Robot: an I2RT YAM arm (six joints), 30 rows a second.
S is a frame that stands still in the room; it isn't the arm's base.
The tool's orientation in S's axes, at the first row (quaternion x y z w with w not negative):
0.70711 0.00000 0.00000 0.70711
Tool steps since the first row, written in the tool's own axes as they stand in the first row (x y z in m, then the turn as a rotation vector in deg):
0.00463 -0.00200 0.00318 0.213 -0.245 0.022
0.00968 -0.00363 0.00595 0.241 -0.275 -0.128
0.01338 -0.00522 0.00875 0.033 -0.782 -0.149
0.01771 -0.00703 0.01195 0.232 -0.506 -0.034
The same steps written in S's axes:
0.00463 -0.00318 -0.00200 0.213 -0.022 -0.245
0.00968 -0.00595 -0.00363 0.241 0.128 -0.275
0.01338 -0.00875 -0.00522 0.033 0.149 -0.782
0.01771 -0.01195 -0.00703 0.232 0.034 -0.506

